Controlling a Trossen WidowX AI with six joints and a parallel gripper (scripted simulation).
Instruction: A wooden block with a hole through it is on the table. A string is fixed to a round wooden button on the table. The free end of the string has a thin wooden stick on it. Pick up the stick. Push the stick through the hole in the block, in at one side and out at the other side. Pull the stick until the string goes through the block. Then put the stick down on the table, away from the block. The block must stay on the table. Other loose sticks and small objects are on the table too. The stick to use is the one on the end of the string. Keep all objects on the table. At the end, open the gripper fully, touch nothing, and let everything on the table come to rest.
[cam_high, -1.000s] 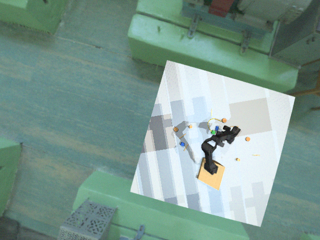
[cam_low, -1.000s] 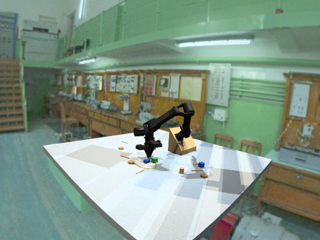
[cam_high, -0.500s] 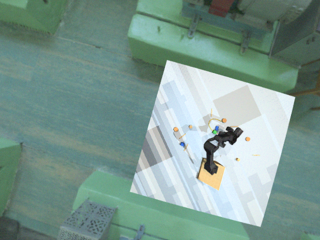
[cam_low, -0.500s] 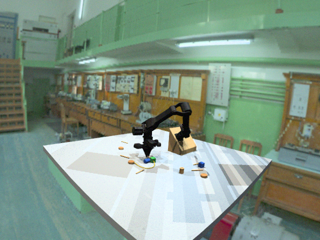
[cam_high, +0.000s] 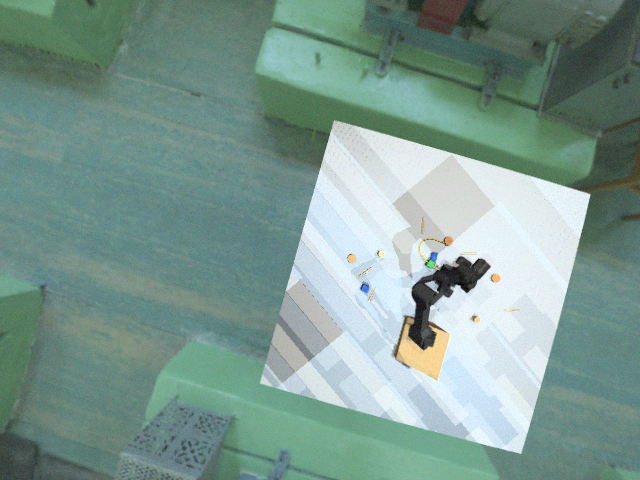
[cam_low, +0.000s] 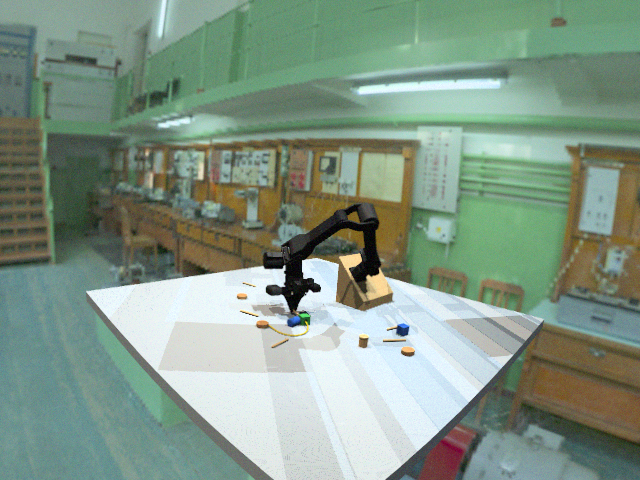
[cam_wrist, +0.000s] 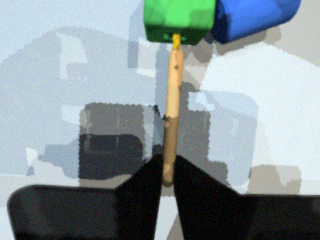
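My gripper tip is now 30 mm short of the green cube, 80 mm to the right of it and 10 mm below it. Also, from my gripper tip: round wooden button (160 mm ahead, 20 mm to the left); blue cylinder (70 mm ahead, 70 mm to the left, 10 mm above); thin wooden stick (10 mm ahead, 40 mm to the left, 10 mm above).
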